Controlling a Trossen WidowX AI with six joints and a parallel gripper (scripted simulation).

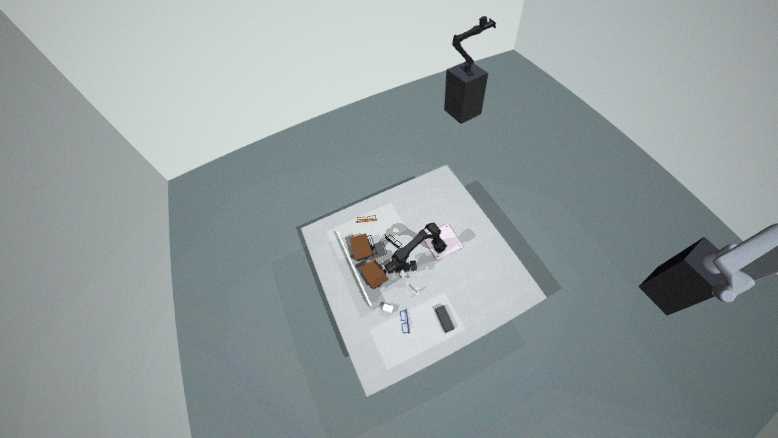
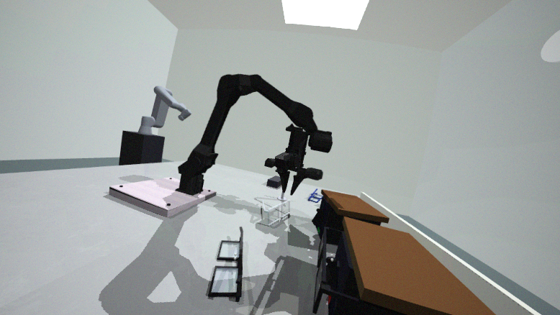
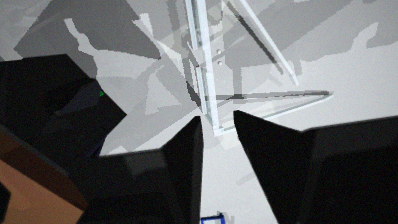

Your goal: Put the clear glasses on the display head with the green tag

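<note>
The thin stand lies 15 cm to the left of my gripper tip, 5 cm below it and 1 cm behind it. From my gripper tip the other things lie so: white rail (26 cm ahead, 20 cm to the right, 2 cm below); then display head (30 cm to the right, 12 cm ahead, 2 cm below); then white block (21 cm ahead, 15 cm to the left, 5 cm below).
</note>
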